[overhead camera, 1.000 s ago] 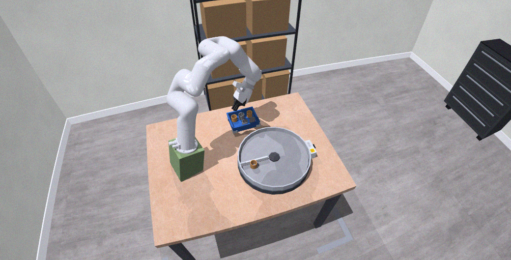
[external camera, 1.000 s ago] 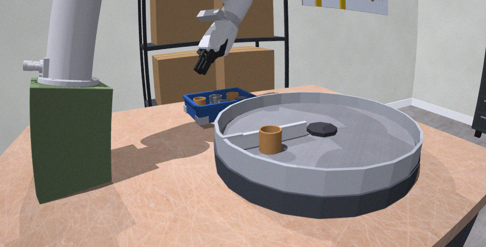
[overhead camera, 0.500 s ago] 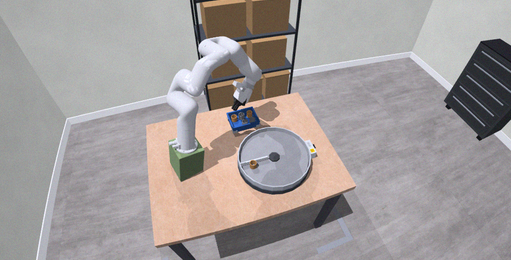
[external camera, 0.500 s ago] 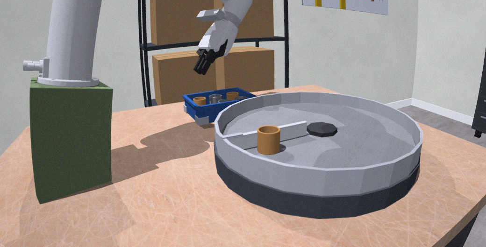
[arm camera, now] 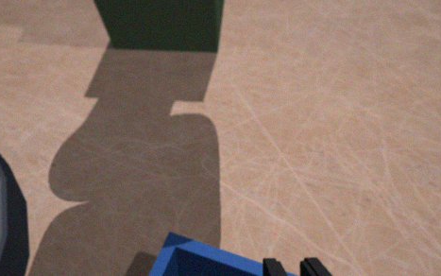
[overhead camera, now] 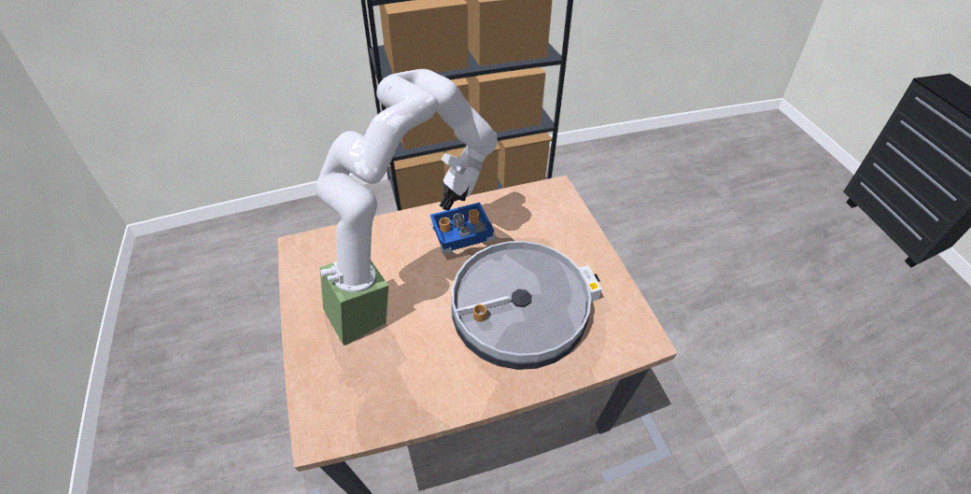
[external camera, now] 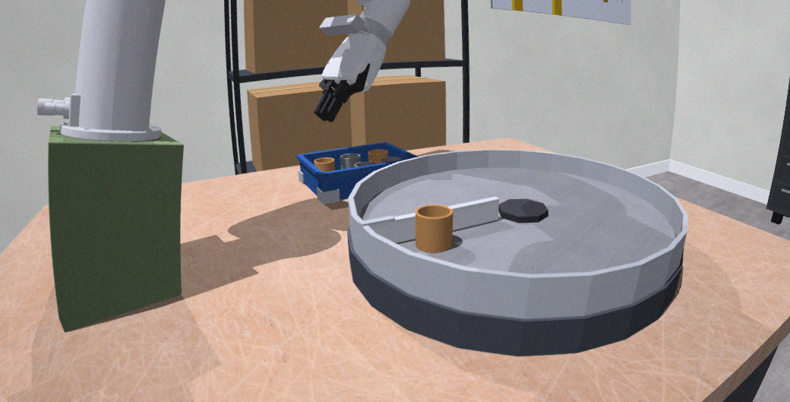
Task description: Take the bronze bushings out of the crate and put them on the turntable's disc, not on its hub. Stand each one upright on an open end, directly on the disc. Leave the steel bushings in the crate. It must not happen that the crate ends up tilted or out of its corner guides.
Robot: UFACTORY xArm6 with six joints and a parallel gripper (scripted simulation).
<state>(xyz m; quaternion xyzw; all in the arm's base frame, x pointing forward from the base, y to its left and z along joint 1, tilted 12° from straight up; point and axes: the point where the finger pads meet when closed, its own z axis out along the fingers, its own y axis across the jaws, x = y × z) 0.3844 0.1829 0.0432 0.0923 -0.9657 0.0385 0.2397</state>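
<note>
My hand is 4 cm short of the blue crate, 2 cm to the left of it and 12 cm above it. Also, from my hand: turntable disc: 5 cm ahead, 40 cm to the right, 9 cm below.
</note>
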